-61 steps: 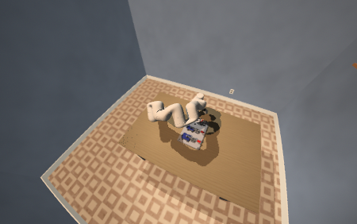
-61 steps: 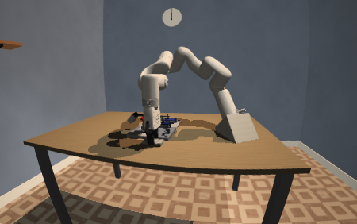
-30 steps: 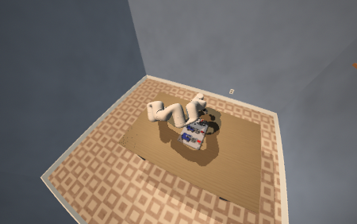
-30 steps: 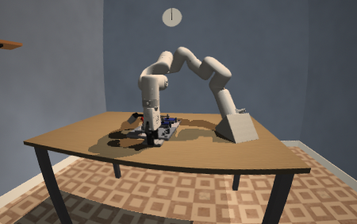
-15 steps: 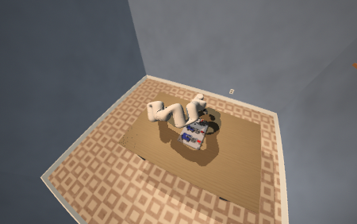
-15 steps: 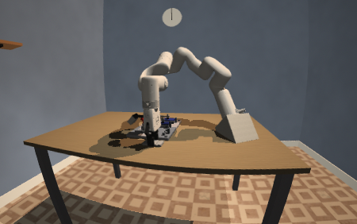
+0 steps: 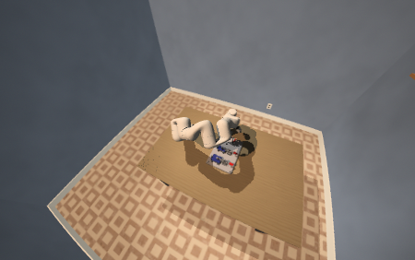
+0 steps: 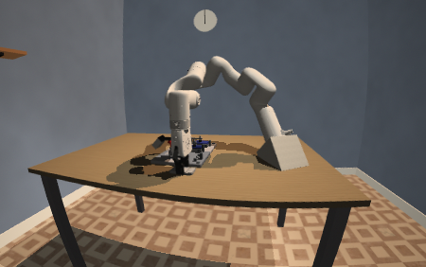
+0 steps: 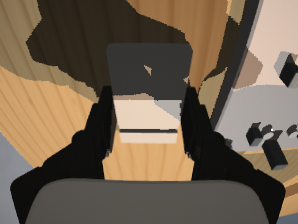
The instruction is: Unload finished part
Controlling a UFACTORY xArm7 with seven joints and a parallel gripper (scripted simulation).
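Right now the finished part is 1 cm behind my hand and 2 cm below it. Also, from my hand: grey fixture plate (7 cm ahead, 23 cm to the right, 1 cm below).
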